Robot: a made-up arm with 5 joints.
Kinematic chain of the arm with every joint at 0, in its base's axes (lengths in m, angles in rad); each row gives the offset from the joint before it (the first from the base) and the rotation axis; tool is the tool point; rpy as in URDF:
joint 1: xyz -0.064 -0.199 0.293 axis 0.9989 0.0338 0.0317
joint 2: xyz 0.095 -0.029 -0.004 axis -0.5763 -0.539 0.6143
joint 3: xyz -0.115 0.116 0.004 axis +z
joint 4: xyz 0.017 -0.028 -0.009 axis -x
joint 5: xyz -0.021 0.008 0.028 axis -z
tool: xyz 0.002 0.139 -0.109 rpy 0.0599 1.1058 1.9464
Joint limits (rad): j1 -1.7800..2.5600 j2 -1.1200..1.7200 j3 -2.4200..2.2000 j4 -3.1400..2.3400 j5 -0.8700..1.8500
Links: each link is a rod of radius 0.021 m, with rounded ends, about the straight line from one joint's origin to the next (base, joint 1, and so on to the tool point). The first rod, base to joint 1, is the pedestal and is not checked.
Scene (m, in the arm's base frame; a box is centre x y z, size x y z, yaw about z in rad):
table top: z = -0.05
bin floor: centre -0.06 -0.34 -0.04 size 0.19 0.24 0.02 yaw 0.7
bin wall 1: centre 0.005 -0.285 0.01 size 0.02 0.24 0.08 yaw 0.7
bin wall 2: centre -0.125 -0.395 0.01 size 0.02 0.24 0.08 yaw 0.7
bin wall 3: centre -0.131 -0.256 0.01 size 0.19 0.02 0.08 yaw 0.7
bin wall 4: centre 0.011 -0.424 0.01 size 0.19 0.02 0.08 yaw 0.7
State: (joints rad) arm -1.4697 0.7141 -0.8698 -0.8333 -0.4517
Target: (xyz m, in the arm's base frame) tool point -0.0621 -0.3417 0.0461
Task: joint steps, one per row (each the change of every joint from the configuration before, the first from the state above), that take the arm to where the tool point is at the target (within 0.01 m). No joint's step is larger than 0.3 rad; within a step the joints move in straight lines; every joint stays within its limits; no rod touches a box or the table.
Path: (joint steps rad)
1: 0.2870 0.1740 0.0238 0.1503 -0.1027
2: 0.2870 0.1739 0.0238 0.1504 -0.1028
3: 0.2870 0.1740 0.0239 0.1503 -0.1027
4: 0.2870 0.1740 0.0238 0.1504 -0.1028

